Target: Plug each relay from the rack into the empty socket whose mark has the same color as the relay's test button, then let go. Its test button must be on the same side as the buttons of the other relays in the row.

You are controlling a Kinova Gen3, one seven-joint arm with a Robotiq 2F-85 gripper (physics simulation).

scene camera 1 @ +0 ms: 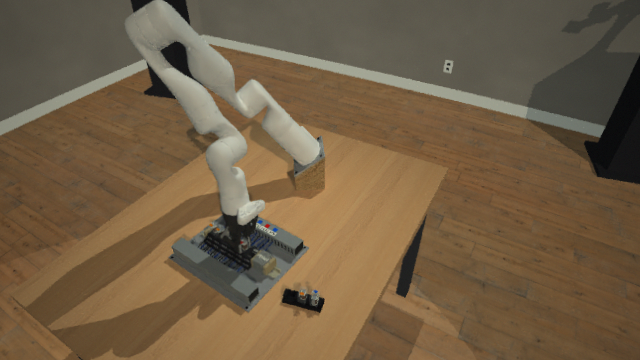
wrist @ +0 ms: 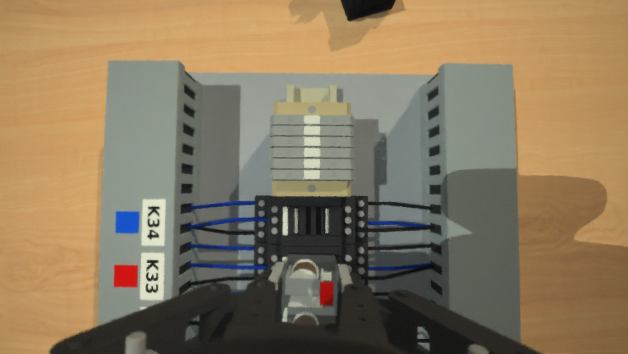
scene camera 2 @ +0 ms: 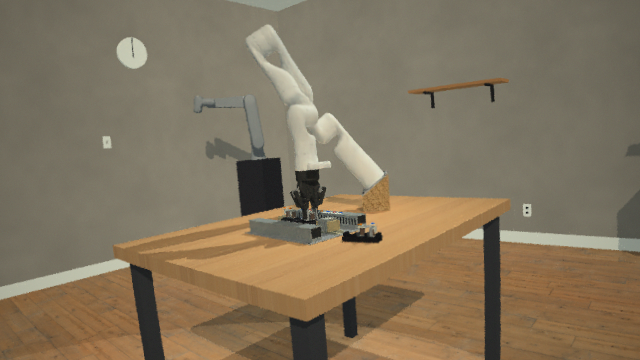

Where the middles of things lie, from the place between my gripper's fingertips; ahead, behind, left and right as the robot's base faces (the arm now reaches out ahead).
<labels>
Now: the red-button relay (wrist: 310, 280) 10 mm above my hand. Round my hand: beige block (wrist: 279, 108) 30 mm ahead, 100 mm to the left, 10 mm below.
</labels>
